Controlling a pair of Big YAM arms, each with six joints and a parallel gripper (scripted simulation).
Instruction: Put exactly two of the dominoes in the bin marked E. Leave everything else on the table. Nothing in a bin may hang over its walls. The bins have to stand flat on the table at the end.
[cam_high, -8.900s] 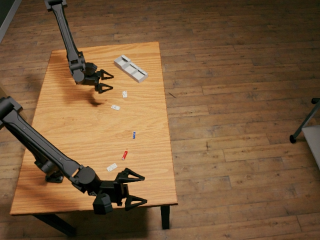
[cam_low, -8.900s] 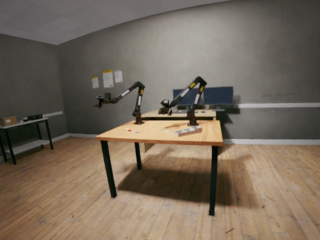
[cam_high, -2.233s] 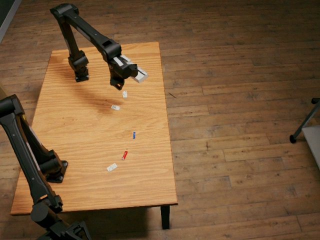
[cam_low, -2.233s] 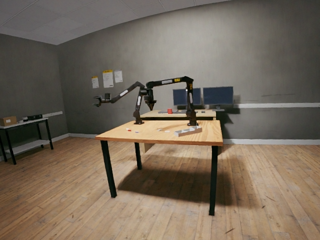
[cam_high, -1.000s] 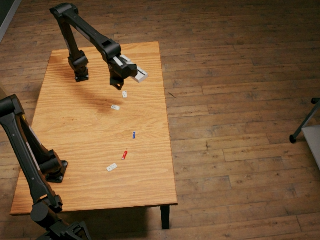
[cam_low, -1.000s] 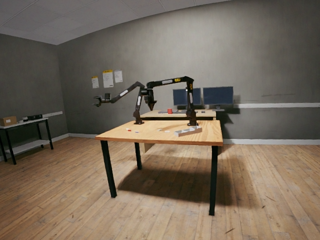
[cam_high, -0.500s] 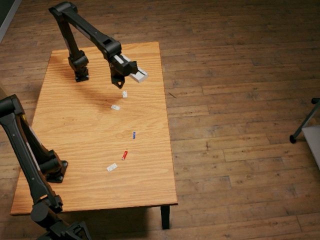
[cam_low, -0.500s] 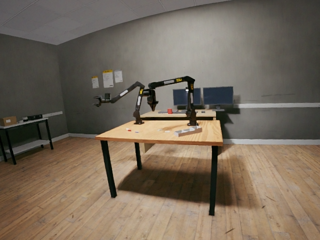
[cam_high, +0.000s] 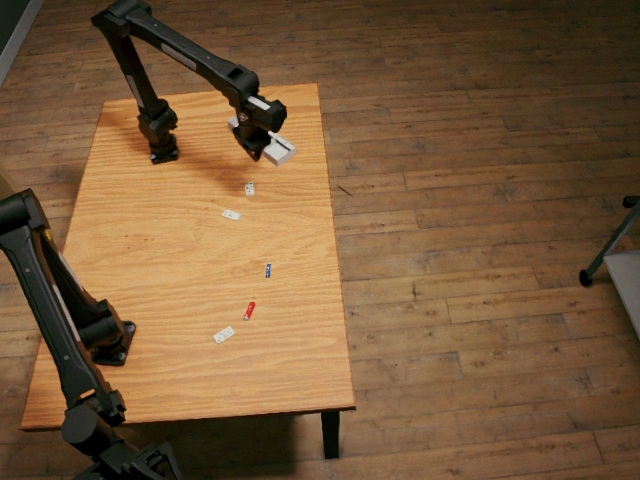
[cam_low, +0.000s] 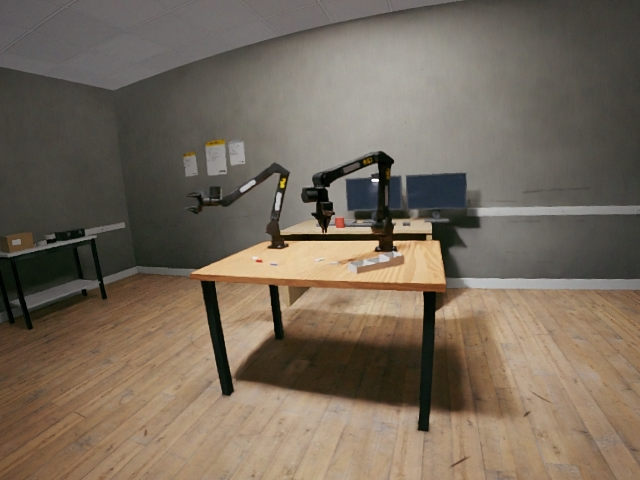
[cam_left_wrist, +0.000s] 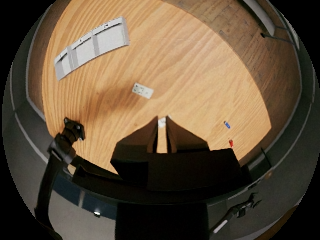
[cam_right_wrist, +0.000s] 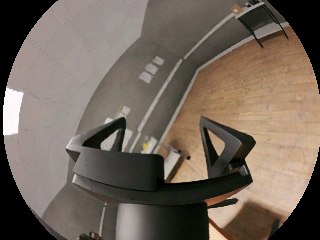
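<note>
The grey bin is 240 mm to the left of my left hand, 150 mm below it and 20 mm behind it. Round my left hand: small blue piece 270 mm to the right, 160 mm below, 40 mm ahead; then small red piece 400 mm to the right, 160 mm below, 10 mm behind.
</note>
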